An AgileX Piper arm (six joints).
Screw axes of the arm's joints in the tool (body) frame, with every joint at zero. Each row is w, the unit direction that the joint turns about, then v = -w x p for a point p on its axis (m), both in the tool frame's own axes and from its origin. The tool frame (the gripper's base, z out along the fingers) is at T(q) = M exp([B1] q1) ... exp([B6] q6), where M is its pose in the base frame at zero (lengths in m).
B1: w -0.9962 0 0.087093 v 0.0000 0.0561 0.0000
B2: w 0 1 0 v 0.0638 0.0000 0.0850
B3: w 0 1 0 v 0.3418 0.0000 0.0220
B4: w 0 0 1 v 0.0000 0.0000 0.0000
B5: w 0 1 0 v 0.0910 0.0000 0.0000
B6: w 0 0 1 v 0.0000 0.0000 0.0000
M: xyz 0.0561 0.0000 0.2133 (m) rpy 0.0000 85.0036 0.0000 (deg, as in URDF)
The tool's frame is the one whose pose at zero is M.
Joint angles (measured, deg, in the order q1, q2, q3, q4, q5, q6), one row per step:
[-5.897, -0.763, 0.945, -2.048, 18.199, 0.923]
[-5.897, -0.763, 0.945, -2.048, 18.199, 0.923]
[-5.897, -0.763, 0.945, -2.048, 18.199, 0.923]
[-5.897, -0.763, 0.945, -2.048, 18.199, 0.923]
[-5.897, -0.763, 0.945, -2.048, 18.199, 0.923]
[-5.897, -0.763, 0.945, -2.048, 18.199, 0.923]
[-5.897, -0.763, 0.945, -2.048, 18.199, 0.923]
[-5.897, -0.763, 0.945, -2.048, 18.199, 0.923]
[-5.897, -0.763, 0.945, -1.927, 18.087, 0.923]
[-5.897, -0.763, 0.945, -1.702, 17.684, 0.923]
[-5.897, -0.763, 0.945, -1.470, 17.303, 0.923]
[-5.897, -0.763, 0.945, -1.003, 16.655, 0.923]
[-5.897, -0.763, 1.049, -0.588, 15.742, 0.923]
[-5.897, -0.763, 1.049, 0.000, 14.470, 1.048]
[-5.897, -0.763, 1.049, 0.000, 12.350, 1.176]
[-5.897, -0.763, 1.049, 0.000, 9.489, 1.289]
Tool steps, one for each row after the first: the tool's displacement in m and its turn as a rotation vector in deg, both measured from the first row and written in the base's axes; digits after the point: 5 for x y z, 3 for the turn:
[0.00000, 0.00000, 0.00000, 0.000, 0.000, 0.000]
[0.00000, 0.00000, 0.00000, 0.000, 0.000, 0.000]
[0.00000, 0.00000, 0.00000, 0.000, 0.000, 0.000]
[0.00000, 0.00000, 0.00000, 0.000, 0.000, 0.000]
[0.00000, 0.00000, 0.00000, 0.000, 0.000, 0.000]
[0.00000, 0.00000, 0.00000, 0.000, 0.000, 0.000]
[0.00000, 0.00000, 0.00000, 0.000, 0.000, 0.000]
[0.00005, 0.00006, 0.00017, 0.108, -0.124, 0.014]
[0.00021, 0.00017, 0.00079, 0.289, -0.547, 0.046]
[0.00035, 0.00029, 0.00138, 0.479, -0.950, 0.076]
[0.00059, 0.00050, 0.00238, 0.874, -1.642, 0.129]
[0.00094, 0.00067, 0.00319, 1.201, -2.489, 0.178]
[0.00133, 0.00088, 0.00517, 1.773, -3.828, 0.211]
[0.00184, 0.00083, 0.00850, 1.677, -5.949, 0.228]
[0.00233, 0.00078, 0.01302, 1.489, -8.806, 0.267]

